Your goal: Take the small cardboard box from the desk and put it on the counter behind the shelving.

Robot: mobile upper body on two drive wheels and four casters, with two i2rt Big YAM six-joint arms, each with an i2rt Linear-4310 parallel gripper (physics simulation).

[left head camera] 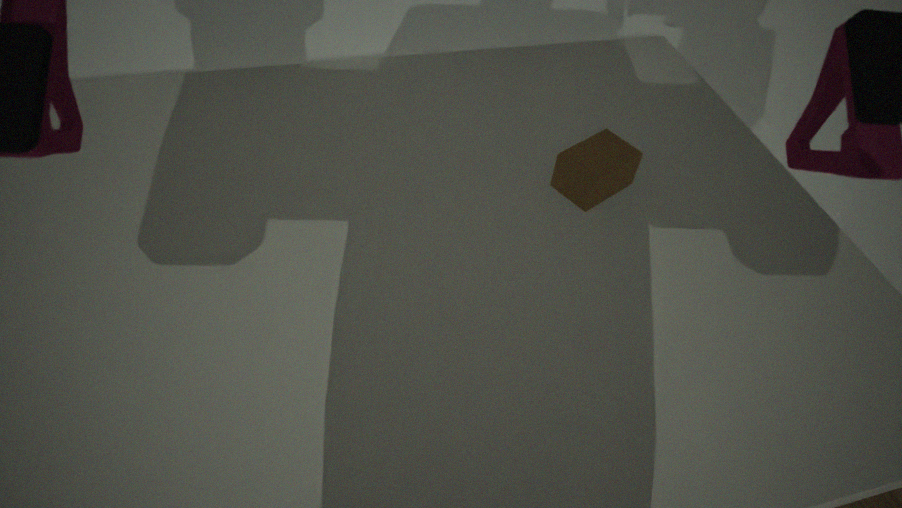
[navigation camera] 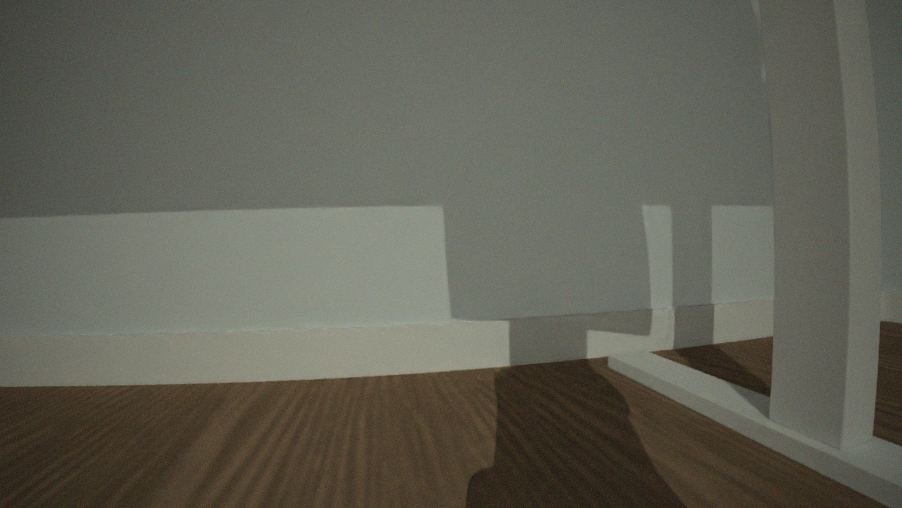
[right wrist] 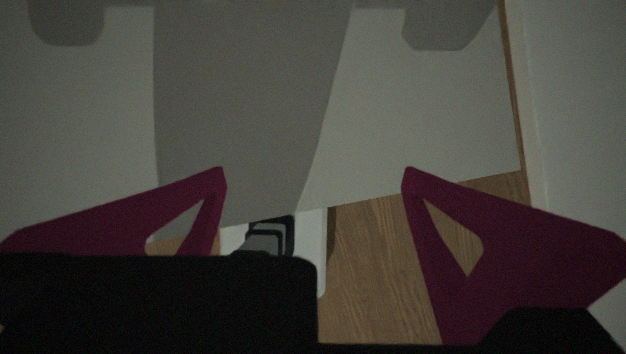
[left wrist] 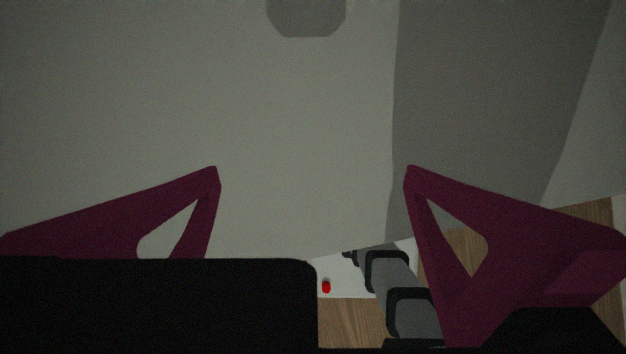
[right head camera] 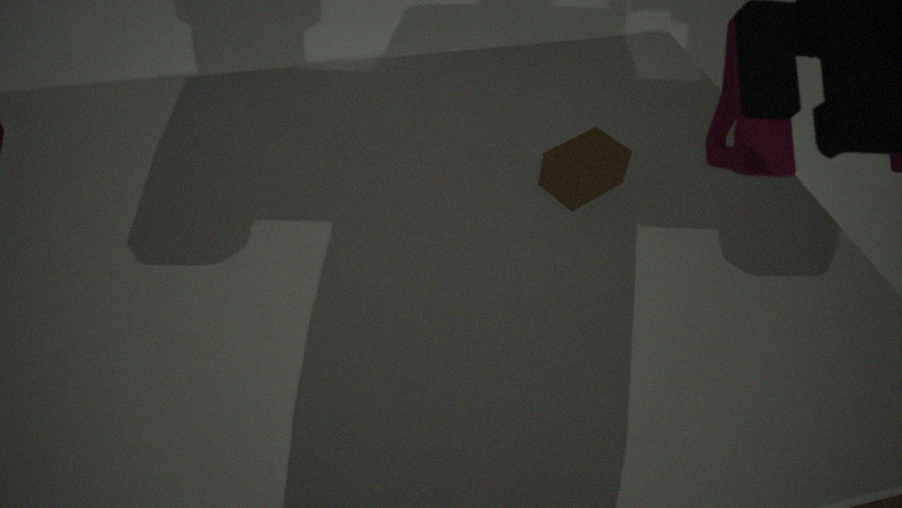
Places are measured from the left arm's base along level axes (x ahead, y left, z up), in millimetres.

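Where they show: left gripper, fingertip midpoint: [left wrist: 312, 175]; right gripper, fingertip midpoint: [left head camera: 873, 159] [right wrist: 313, 176] [right head camera: 802, 155].
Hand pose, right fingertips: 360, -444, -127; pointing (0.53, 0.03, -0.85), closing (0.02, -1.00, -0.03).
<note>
After its pixels a point has its place, as x, y, z.
The small cardboard box [left head camera: 596, 169] {682, -429, -410} [right head camera: 585, 168] {682, -433, -410} is brown and stands on the white desk [left head camera: 189, 378] {428, -7, -460} [right head camera: 157, 378] {424, 0, -460} [left wrist: 250, 100] {458, 117, -460} [right wrist: 240, 100] {474, -297, -460}, right of centre and towards the far edge in both head views. My left gripper [left wrist: 312, 175] {356, 4, -127} is open and empty over the desk; part of it shows at the left edge of the left head view, well left of the box. My right gripper [right wrist: 313, 176] {360, -444, -127} [right head camera: 842, 169] {360, -444, -127} is open and empty, to the right of the box and apart from it. The counter and the shelving do not show.
A wall [right wrist: 585, 100] {635, -1536, -1089} runs close along the desk's right end. In the navigation view, a desk leg [navigation camera: 811, 220] {690, -568, -1161} rises from a foot bar [navigation camera: 706, 397] at the right, before a wall with a white baseboard [navigation camera: 252, 356] {957, 160, -1364}. My white base [left wrist: 345, 280] {-223, -145, -1150} is partly under the near desk edge.
</note>
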